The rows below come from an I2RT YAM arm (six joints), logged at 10 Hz.
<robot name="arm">
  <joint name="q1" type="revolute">
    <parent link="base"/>
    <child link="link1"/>
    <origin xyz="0 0 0.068" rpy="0 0 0"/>
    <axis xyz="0 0 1"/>
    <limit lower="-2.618" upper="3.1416"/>
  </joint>
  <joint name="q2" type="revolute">
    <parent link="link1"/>
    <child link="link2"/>
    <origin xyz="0.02 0.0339 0.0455" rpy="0 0 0"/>
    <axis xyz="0 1 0"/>
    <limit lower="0" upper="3.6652"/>
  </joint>
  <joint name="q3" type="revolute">
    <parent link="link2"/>
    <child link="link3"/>
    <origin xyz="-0.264 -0.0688 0" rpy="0 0 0"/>
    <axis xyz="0 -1 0"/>
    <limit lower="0" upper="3.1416"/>
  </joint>
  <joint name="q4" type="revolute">
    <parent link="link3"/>
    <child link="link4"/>
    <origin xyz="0.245 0.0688 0.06" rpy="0 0 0"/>
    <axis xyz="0 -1 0"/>
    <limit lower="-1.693" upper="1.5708"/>
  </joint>
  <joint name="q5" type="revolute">
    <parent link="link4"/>
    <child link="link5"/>
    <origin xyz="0.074 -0.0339 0.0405" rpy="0 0 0"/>
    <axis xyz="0 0 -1"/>
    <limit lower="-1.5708" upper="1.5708"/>
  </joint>
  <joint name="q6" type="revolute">
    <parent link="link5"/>
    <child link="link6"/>
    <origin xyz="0.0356 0 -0.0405" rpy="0 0 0"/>
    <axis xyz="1 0 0"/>
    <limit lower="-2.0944" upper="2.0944"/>
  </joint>
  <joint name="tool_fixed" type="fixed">
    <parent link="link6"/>
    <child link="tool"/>
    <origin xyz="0 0 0" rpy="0 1.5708 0"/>
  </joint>
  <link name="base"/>
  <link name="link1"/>
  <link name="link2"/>
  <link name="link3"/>
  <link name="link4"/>
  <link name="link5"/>
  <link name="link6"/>
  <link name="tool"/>
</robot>
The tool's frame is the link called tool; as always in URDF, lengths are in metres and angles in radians.
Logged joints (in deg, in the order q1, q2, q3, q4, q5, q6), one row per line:
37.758, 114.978, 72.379, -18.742, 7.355, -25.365
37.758, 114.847, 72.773, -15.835, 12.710, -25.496
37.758, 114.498, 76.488, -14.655, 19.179, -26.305
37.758, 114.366, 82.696, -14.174, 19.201, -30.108
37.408, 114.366, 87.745, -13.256, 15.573, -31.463
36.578, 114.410, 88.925, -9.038, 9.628, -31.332
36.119, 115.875, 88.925, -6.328, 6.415, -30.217
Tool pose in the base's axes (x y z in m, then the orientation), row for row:
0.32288, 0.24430, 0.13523, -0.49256, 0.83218, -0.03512, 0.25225
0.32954, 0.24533, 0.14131, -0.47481, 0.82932, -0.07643, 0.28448
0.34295, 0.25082, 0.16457, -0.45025, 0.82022, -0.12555, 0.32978
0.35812, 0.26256, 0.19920, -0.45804, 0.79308, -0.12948, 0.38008
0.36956, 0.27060, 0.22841, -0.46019, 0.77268, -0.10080, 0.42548
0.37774, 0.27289, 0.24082, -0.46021, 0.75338, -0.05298, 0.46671
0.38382, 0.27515, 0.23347, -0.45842, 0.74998, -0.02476, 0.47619
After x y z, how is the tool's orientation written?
As a quaternion, x y z w.
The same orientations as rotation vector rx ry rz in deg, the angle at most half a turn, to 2 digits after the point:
-76.75, 129.67, -5.47
-72.78, 127.12, -11.72
-67.48, 122.93, -18.82
-67.01, 116.03, -18.94
-65.92, 110.69, -14.44
-64.71, 105.93, -7.45
-64.19, 105.01, -3.47

